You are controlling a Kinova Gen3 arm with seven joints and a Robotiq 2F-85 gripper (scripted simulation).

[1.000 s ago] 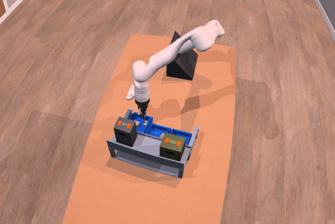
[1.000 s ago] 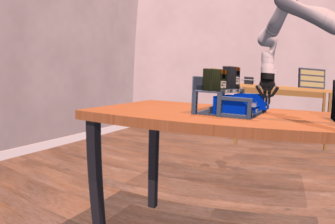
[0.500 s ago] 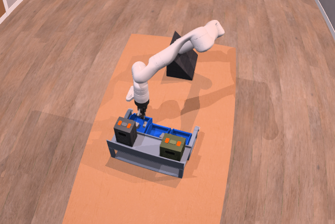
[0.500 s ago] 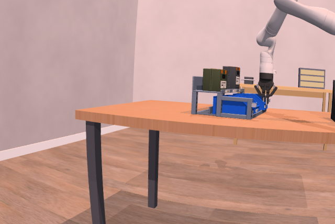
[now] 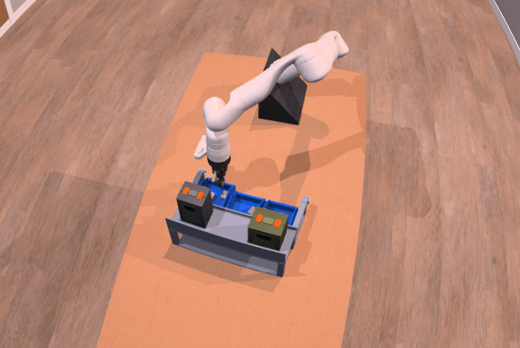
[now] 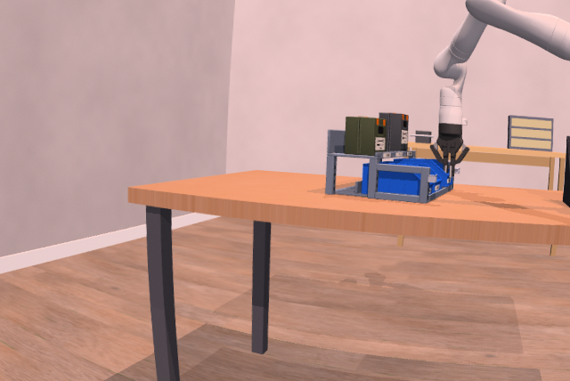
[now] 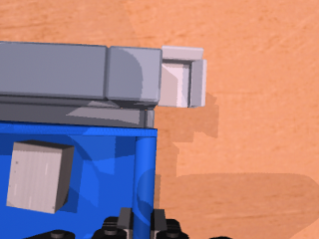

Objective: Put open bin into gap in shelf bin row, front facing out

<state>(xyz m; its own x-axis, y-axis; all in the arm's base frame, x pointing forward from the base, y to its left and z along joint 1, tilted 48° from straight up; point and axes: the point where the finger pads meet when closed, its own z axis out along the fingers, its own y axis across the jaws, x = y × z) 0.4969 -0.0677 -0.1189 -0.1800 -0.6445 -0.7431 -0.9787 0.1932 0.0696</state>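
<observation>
The grey block lies 50 mm ahead of my hand, 30 mm to the right of it and 30 mm below it. Round my hand: grey shelf: 140 mm ahead, 90 mm to the left, 10 mm above; then dark grey box: 180 mm ahead, 40 mm to the right, 100 mm above; then olive box: 230 mm ahead, 180 mm to the left, 90 mm above.
</observation>
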